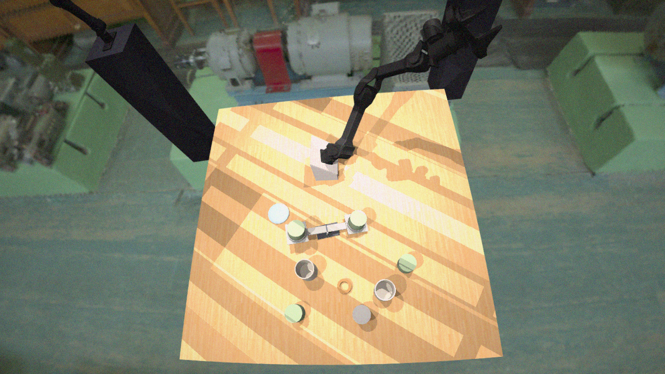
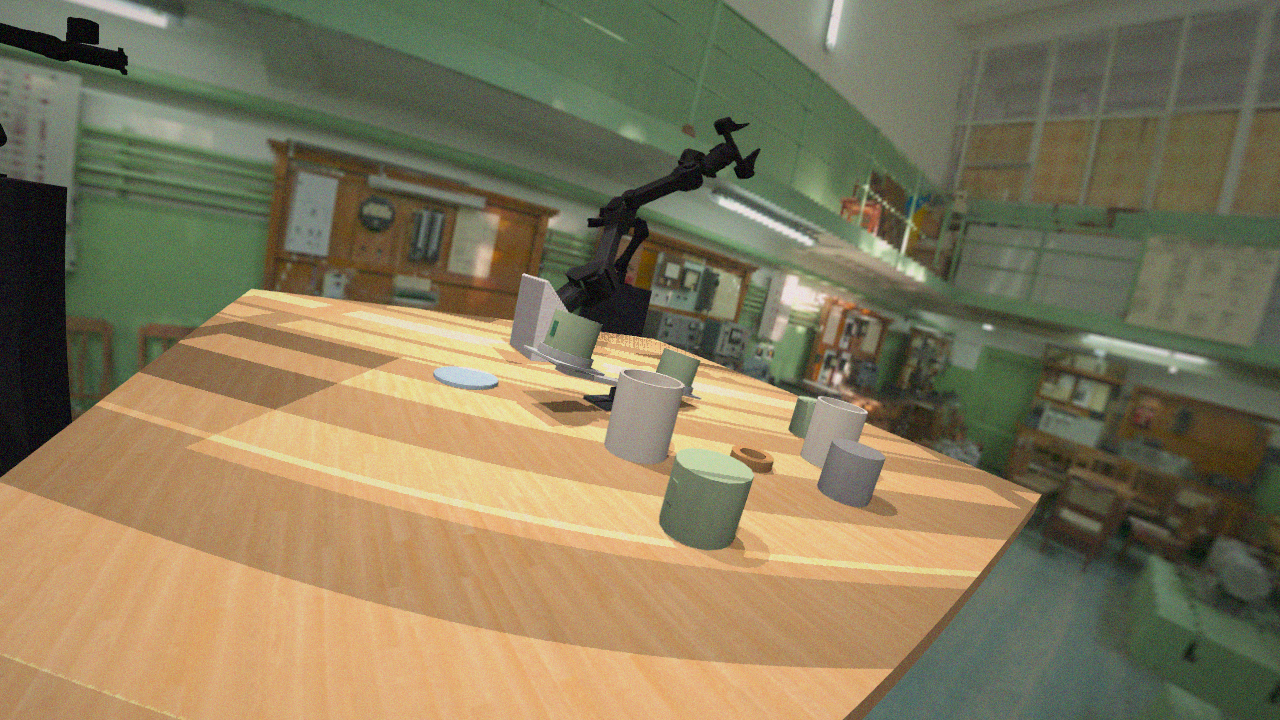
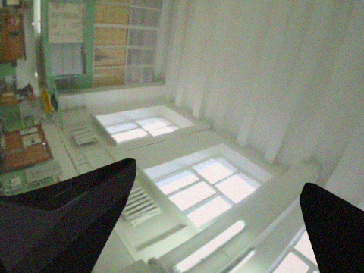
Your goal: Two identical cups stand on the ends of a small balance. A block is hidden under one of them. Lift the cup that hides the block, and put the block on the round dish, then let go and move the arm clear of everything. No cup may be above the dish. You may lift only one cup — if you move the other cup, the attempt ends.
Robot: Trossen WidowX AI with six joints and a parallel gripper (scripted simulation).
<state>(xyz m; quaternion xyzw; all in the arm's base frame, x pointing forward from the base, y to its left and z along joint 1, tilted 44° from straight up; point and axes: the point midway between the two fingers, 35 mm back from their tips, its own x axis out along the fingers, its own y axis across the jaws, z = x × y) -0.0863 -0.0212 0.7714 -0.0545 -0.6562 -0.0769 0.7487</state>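
Now: the grey block 67 cm below my gripper tip, 44 cm to the right of it and 33 cm ahead of it. From my gripper tip the other things lie so: grey cylinder: 68 cm ahead, 67 cm below, 46 cm to the right; then round light-blue dish: 79 cm to the right, 71 cm below, 24 cm ahead; then small grey balance: 67 cm below, 57 cm to the right, 34 cm ahead.
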